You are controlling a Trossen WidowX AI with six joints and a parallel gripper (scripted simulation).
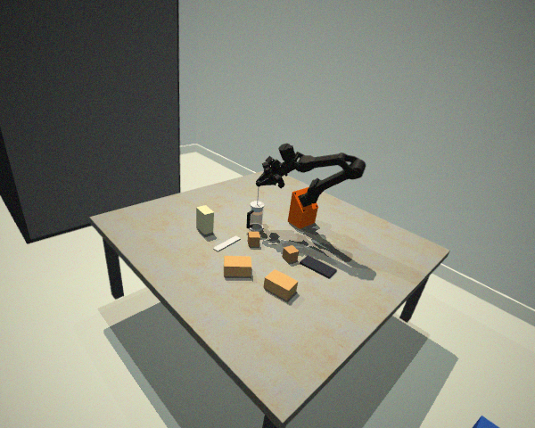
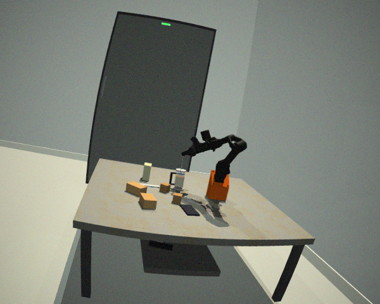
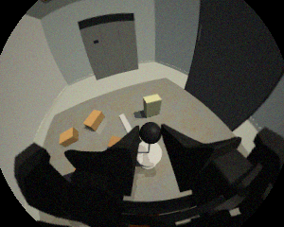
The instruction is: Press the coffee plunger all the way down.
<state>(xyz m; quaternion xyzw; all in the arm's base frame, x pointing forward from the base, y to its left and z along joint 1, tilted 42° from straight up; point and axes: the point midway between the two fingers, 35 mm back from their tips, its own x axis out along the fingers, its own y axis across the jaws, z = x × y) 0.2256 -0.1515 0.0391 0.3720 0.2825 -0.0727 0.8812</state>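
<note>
The coffee press lies 1 cm ahead of my gripper tip, 1 cm to the left of it and 13 cm below it. Round my gripper tip: white strip (19 cm ahead, 5 cm to the left, 24 cm below).
</note>
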